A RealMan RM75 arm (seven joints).
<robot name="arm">
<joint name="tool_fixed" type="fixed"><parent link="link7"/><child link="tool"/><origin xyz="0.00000 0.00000 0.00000"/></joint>
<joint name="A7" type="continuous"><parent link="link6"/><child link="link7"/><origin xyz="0.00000 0.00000 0.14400"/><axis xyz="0 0 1"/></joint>
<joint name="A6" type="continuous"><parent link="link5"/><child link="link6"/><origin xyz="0.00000 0.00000 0.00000"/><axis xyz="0 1 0"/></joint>
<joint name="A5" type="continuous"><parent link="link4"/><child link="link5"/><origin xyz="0.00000 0.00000 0.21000"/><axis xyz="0 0 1"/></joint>
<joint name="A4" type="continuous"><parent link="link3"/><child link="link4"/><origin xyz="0.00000 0.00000 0.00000"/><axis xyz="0 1 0"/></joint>
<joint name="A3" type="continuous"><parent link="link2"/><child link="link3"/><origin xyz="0.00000 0.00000 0.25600"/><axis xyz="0 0 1"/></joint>
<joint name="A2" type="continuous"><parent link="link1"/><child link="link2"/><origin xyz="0.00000 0.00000 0.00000"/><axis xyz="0 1 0"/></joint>
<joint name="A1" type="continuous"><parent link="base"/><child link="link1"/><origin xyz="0.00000 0.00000 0.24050"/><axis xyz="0 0 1"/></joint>
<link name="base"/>
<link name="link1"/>
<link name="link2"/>
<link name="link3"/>
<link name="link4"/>
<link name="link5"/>
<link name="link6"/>
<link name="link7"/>
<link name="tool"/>
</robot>
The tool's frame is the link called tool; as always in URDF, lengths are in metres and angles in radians. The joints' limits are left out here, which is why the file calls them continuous.
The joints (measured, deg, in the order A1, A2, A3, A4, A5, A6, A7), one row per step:
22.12 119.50 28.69 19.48 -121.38 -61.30 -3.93
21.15 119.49 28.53 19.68 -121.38 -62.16 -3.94
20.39 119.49 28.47 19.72 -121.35 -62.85 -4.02
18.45 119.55 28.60 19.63 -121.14 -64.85 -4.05
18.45 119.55 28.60 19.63 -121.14 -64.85 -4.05
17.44 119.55 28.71 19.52 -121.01 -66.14 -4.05
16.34 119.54 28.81 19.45 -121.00 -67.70 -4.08
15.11 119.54 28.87 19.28 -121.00 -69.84 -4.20
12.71 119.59 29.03 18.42 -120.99 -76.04 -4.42
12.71 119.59 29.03 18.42 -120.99 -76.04 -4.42
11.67 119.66 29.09 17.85 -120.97 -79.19 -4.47
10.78 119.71 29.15 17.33 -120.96 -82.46 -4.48
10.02 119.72 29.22 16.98 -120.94 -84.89 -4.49
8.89 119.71 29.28 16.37 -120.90 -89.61 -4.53
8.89 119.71 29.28 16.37 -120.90 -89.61 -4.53
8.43 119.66 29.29 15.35 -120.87 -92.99 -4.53
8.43 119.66 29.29 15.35 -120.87 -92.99 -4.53
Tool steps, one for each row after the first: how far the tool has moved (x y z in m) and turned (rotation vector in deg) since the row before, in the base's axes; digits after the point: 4 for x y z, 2 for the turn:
0.0025 -0.0052 0.0007 0.41 0.40 -0.21
0.0025 -0.0040 0.0010 0.43 0.18 -0.24
0.0067 -0.0099 0.0038 1.53 0.68 -0.81
0.0000 0.0000 0.0000 0.00 0.00 0.00
0.0034 -0.0052 0.0029 1.03 0.34 -0.31
0.0030 -0.0058 0.0032 1.15 0.35 -0.10
0.0028 -0.0068 0.0042 1.52 0.29 0.17
0.0034 -0.0145 0.0124 4.36 0.50 1.51
0.0000 0.0000 0.0000 0.00 0.00 0.00
0.0010 -0.0071 0.0062 2.17 0.16 0.90
-0.0001 -0.0065 0.0064 2.24 0.20 1.17
0.0003 -0.0055 0.0049 1.69 0.13 0.78
-0.0012 -0.0094 0.0093 3.23 0.18 1.95
0.0000 0.0000 0.0000 0.00 0.00 0.00
-0.0002 -0.0058 0.0075 2.19 -0.46 1.54
0.0000 0.0000 0.0000 0.00 0.00 0.00

